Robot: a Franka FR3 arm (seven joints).
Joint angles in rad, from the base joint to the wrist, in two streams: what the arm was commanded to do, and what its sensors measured. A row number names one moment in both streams.
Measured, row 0:
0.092 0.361 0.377 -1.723 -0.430 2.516 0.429
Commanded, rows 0 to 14:
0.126 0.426 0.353 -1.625 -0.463 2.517 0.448
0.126 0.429 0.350 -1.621 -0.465 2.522 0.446
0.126 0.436 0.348 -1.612 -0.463 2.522 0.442
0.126 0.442 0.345 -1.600 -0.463 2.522 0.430
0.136 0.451 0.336 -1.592 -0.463 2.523 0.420
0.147 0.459 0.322 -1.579 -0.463 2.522 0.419
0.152 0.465 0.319 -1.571 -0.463 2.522 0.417
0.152 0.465 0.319 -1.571 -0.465 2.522 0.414
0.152 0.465 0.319 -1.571 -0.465 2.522 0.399
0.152 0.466 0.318 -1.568 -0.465 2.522 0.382
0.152 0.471 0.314 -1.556 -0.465 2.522 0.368
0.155 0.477 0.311 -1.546 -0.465 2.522 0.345
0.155 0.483 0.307 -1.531 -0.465 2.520 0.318
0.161 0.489 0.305 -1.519 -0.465 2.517 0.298
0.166 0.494 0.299 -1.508 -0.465 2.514 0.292
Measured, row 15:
0.151 0.453 0.312 -1.574 -0.440 2.516 0.342
